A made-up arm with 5 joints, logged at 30 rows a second.
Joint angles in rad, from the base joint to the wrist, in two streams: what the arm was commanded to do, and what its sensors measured. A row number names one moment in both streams.
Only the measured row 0 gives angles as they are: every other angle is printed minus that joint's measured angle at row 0.
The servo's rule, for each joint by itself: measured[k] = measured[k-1] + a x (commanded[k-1-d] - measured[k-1]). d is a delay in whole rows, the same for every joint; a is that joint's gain. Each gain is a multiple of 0.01, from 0.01 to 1. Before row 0 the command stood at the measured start. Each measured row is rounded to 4 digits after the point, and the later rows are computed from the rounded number. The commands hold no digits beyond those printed.
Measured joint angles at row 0:
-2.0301, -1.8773, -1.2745, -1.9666, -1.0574
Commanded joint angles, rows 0 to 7:
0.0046, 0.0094, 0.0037, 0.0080, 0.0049
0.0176, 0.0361, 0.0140, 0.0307, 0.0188
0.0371, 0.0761, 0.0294, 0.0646, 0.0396
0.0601, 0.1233, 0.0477, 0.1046, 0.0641
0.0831, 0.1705, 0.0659, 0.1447, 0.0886
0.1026, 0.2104, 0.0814, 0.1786, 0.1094
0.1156, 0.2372, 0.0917, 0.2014, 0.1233
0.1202, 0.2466, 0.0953, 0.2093, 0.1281
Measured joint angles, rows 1 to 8:
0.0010, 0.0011, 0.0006, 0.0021, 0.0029
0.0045, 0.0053, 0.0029, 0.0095, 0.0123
0.0113, 0.0138, 0.0074, 0.0238, 0.0284
0.0215, 0.0269, 0.0143, 0.0448, 0.0495
0.0344, 0.0441, 0.0231, 0.0708, 0.0726
0.0487, 0.0641, 0.0330, 0.0988, 0.0943
0.0627, 0.0849, 0.0430, 0.1255, 0.1114
0.0748, 0.1043, 0.0519, 0.1473, 0.1213
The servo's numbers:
d 0
a 0.21 0.12 0.17 0.26 0.59

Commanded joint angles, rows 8 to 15:
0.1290, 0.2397, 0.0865, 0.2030, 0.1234
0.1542, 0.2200, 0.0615, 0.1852, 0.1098
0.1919, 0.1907, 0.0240, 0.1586, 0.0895
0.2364, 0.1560, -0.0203, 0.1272, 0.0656
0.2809, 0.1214, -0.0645, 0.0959, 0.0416
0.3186, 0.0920, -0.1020, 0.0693, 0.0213
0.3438, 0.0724, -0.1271, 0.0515, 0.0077
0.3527, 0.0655, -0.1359, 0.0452, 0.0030
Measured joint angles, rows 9 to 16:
0.0862, 0.1205, 0.0578, 0.1618, 0.1225
0.1005, 0.1324, 0.0584, 0.1679, 0.1150
0.1197, 0.1394, 0.0526, 0.1655, 0.1000
0.1442, 0.1414, 0.0402, 0.1555, 0.0797
0.1729, 0.1390, 0.0224, 0.1400, 0.0572
0.2035, 0.1334, 0.0013, 0.1216, 0.0360
0.2330, 0.1261, -0.0205, 0.1034, 0.0193
0.2581, 0.1188, -0.0401, 0.0883, 0.0097

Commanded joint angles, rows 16 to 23:
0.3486, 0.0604, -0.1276, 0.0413, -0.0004
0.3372, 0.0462, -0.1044, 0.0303, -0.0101
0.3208, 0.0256, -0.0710, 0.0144, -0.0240
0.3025, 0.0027, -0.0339, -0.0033, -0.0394
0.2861, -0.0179, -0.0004, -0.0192, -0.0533
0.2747, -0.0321, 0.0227, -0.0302, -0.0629
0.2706, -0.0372, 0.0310, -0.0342, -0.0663
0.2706, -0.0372, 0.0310, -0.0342, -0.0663
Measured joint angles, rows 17 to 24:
0.2771, 0.1118, -0.0550, 0.0761, 0.0037
0.2897, 0.1039, -0.0634, 0.0642, -0.0044
0.2962, 0.0945, -0.0647, 0.0513, -0.0160
0.2975, 0.0835, -0.0595, 0.0371, -0.0298
0.2951, 0.0713, -0.0495, 0.0225, -0.0437
0.2908, 0.0589, -0.0372, 0.0088, -0.0550
0.2866, 0.0474, -0.0256, -0.0024, -0.0617
0.2832, 0.0372, -0.0160, -0.0107, -0.0644

